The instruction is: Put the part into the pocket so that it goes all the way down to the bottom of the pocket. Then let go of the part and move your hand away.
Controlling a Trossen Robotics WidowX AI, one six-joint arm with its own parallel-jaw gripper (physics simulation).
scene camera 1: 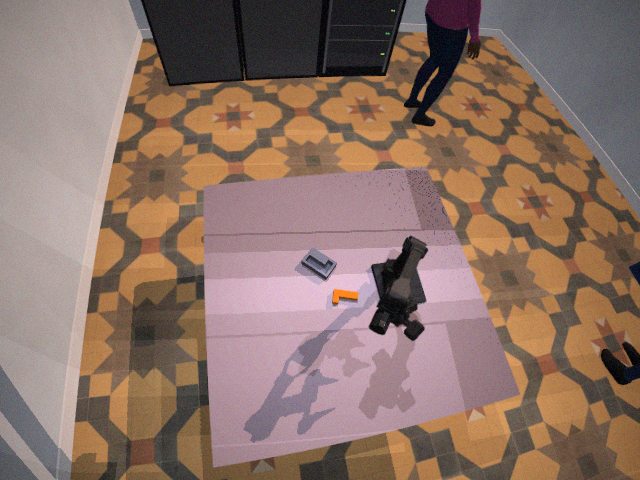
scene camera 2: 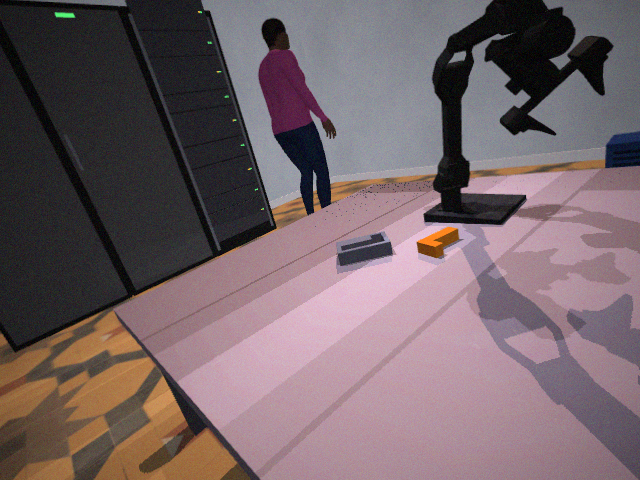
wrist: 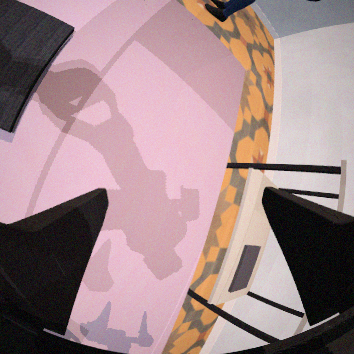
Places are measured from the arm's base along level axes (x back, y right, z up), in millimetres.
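Pixels of known places: gripper, fingertip midpoint: (scene camera 2: 577, 115) (wrist: 186, 195); arm's base, link origin: (scene camera 1: 388, 273) (scene camera 2: 451, 207).
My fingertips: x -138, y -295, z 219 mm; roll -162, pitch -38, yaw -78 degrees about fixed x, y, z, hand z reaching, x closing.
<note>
For each thing: its middle in the pictures, then the offset to it from my fingertips. Level surfaces: height alone.
- orange L-shaped part, body centre: (scene camera 2: 442, 241) (scene camera 1: 345, 298) dx -103, dy +256, dz -228 mm
- pink table top, surface height: dz -243 mm
- grey block, body centre: (scene camera 2: 363, 247) (scene camera 1: 319, 263) dx -154, dy +454, dz -225 mm
The orange L-shaped part (scene camera 1: 347, 294) (scene camera 2: 430, 246) lies flat on the pink table top (scene camera 1: 248, 351) (scene camera 2: 310, 335) (wrist: 175, 125), between the grey block and the arm's base. The grey block (scene camera 1: 311, 270) (scene camera 2: 366, 253) has an L-like pocket open at its top. It stands beside the part, a short gap away, and no part shows in its pocket. My gripper (scene camera 1: 397, 328) (scene camera 2: 577, 113) (wrist: 186, 195) is wide open and empty, high above the table and well apart from the part and the block. Neither of them shows in the wrist view.
The arm's black base plate (scene camera 1: 379, 279) (scene camera 2: 475, 214) (wrist: 30, 65) sits on the table near the part. A person in a magenta top (scene camera 1: 452, 23) (scene camera 2: 286, 87) stands beyond the table near dark cabinets (scene camera 1: 279, 36) (scene camera 2: 67, 170). Shadows of the arm cross the table.
</note>
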